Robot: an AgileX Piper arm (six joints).
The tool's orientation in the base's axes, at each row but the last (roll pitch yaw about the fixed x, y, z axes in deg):
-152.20, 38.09, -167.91
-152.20, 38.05, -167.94
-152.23, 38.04, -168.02
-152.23, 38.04, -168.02
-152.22, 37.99, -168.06
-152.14, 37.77, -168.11
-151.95, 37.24, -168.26
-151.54, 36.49, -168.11
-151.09, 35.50, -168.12
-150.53, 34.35, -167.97
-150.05, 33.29, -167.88
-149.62, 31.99, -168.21
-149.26, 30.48, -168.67
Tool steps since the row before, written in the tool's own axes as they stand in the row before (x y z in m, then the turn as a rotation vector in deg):
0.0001, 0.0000, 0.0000, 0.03, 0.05, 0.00
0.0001, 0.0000, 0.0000, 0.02, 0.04, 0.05
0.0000, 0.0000, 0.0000, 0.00, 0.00, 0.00
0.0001, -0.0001, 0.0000, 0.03, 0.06, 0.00
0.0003, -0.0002, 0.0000, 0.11, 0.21, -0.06
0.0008, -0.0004, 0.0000, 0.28, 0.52, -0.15
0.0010, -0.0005, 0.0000, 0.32, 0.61, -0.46
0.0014, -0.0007, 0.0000, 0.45, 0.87, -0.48
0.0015, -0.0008, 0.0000, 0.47, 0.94, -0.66
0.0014, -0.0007, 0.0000, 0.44, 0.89, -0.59
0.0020, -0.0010, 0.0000, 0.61, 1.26, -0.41
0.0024, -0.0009, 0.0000, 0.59, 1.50, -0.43
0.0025, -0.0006, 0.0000, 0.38, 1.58, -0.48
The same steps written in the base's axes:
-0.0001, 0.0000, -0.0001, -0.02, 0.04, -0.04
-0.0001, 0.0000, -0.0001, 0.02, 0.02, -0.06
0.0000, 0.0000, 0.0000, 0.00, 0.00, 0.00
-0.0001, -0.0001, 0.0000, -0.02, 0.05, -0.04
-0.0003, -0.0002, -0.0001, -0.10, 0.20, -0.10
-0.0007, -0.0005, -0.0003, -0.26, 0.49, -0.26
-0.0008, -0.0006, -0.0004, -0.47, 0.67, -0.10
-0.0012, -0.0009, -0.0006, -0.56, 0.90, -0.26
-0.0013, -0.0010, -0.0006, -0.68, 1.02, -0.17
-0.0012, -0.0009, -0.0005, -0.62, 0.96, -0.19
-0.0017, -0.0013, -0.0007, -0.62, 1.19, -0.56
-0.0021, -0.0012, -0.0009, -0.60, 1.42, -0.64
-0.0022, -0.0010, -0.0010, -0.44, 1.55, -0.53

